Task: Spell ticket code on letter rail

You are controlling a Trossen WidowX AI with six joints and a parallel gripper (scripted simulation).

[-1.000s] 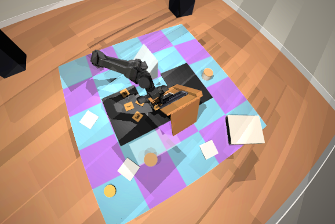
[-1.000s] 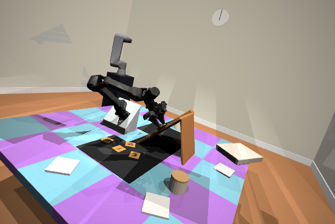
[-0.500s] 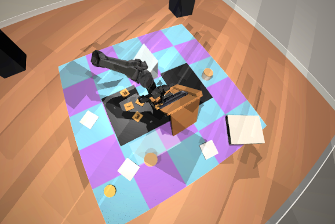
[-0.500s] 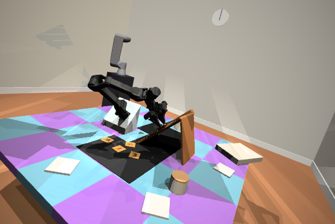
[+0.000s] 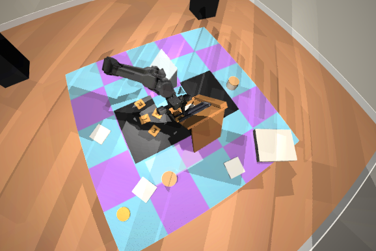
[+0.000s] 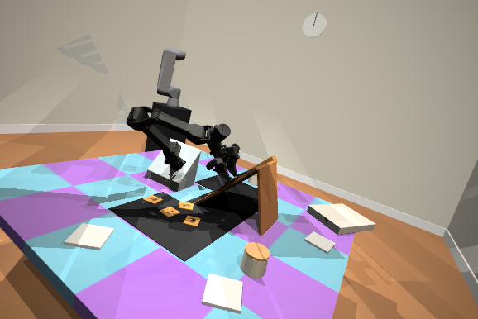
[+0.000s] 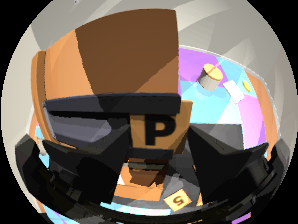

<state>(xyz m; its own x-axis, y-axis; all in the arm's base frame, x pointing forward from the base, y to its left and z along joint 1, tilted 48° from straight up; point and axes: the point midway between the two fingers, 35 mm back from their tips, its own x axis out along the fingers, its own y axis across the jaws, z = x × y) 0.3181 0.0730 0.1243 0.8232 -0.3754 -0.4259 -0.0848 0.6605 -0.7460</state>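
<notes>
Now: gripper tip 90 mm to the right of the white ticket, 80 mm above it and 70 mm past it. The rest, counted from my gripper tip: black mat (170 mm below, 160 mm behind, 50 mm to the left); then letter tile (170 mm to the right, 170 mm below, 150 mm behind); then orange letter tile marked p (right at my gripper tip).
</notes>
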